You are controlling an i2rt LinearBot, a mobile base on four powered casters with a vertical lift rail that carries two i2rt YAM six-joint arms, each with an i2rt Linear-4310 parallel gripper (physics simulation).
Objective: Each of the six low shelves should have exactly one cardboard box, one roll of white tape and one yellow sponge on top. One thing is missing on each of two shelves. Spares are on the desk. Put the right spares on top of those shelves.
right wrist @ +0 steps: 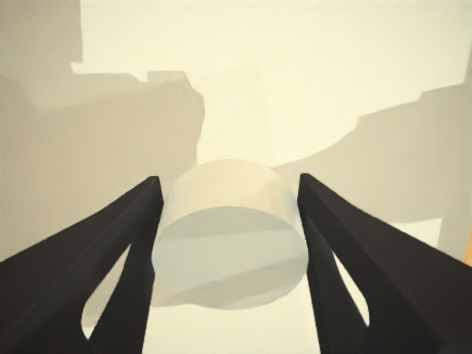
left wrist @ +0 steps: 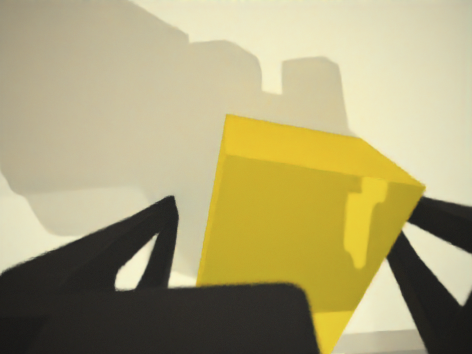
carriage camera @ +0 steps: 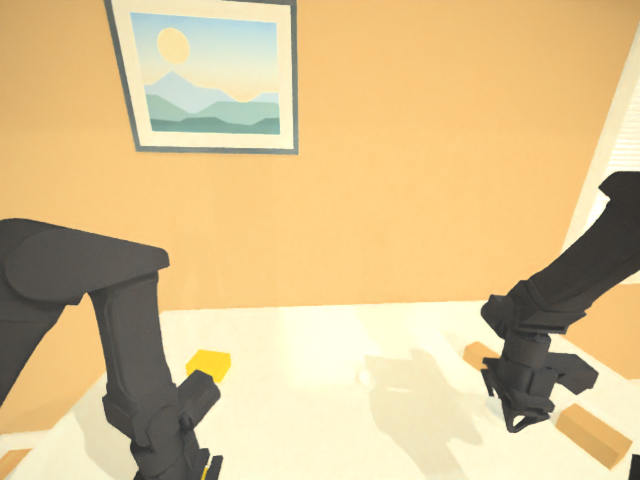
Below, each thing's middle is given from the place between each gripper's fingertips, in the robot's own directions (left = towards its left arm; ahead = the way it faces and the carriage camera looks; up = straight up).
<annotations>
My right gripper is now 61 cm short of the framed landscape picture (carriage camera: 228, 84), 67 cm to the right of it and 73 cm below it.
I see the framed landscape picture 640 mm ahead of my left hand, 60 mm to the left of it and 840 mm above it.
</annotations>
